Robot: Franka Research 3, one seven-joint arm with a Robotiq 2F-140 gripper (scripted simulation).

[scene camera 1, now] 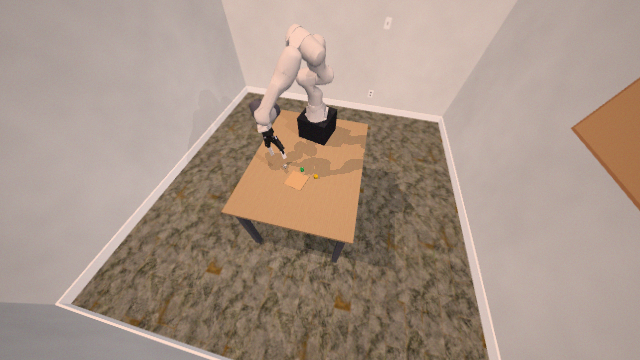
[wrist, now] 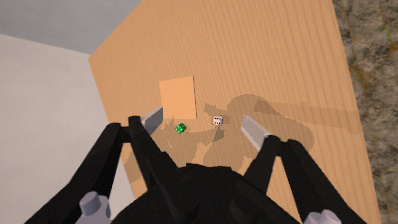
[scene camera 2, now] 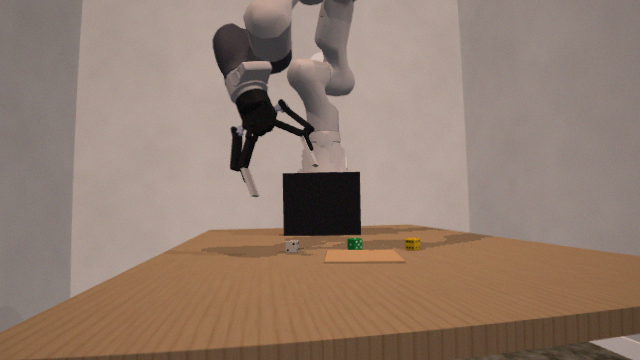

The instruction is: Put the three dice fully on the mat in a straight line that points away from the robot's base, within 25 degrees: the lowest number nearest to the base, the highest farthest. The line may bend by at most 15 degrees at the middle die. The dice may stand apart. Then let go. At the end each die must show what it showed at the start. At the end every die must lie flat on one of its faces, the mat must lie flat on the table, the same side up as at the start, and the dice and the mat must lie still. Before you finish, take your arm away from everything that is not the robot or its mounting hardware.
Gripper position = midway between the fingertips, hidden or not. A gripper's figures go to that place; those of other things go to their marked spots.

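Labels:
The gripper [wrist: 202,118] is 19 cm from the lens, while a tan mat [wrist: 178,95] is 39 cm from the lens.

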